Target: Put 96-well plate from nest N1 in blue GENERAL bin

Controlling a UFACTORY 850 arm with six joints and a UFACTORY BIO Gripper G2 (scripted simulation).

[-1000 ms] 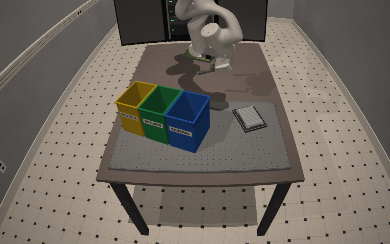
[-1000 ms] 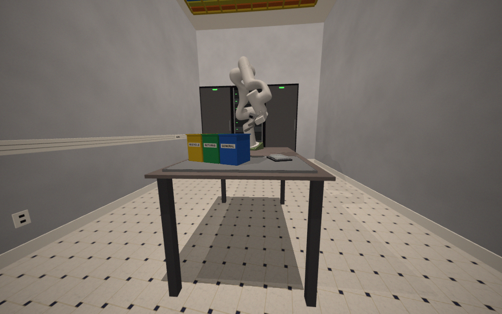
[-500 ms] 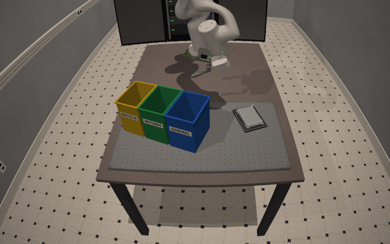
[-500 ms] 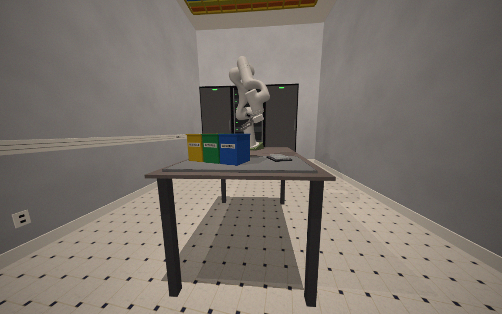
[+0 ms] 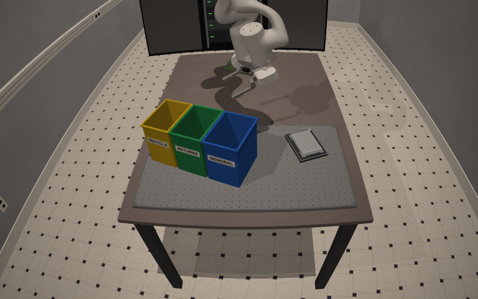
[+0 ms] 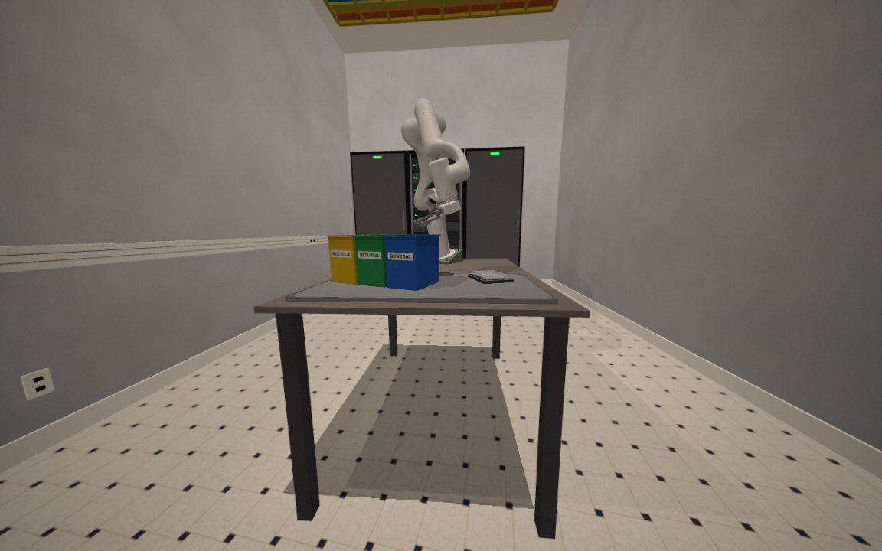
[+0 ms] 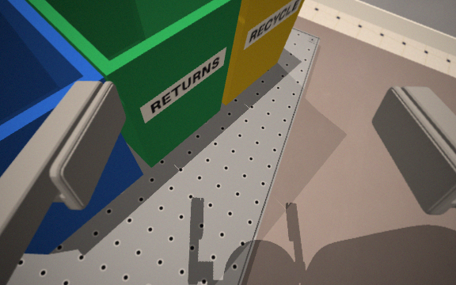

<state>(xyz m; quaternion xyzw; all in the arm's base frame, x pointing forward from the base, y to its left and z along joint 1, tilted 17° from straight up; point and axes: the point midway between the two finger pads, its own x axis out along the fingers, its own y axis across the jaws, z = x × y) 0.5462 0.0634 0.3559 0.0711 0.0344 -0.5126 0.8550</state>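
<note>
My gripper is now 5 cm short of the clear 96-well plate, 29 cm to the right of it and 21 cm above it. From my hand the other things lie so: yellow recycle bin (13 cm ahead, 23 cm to the right, 14 cm below); blue bin labelled GENERAL (19 cm ahead, 2 cm to the left, 14 cm below); green returns bin (16 cm ahead, 10 cm to the right, 14 cm below).
</note>
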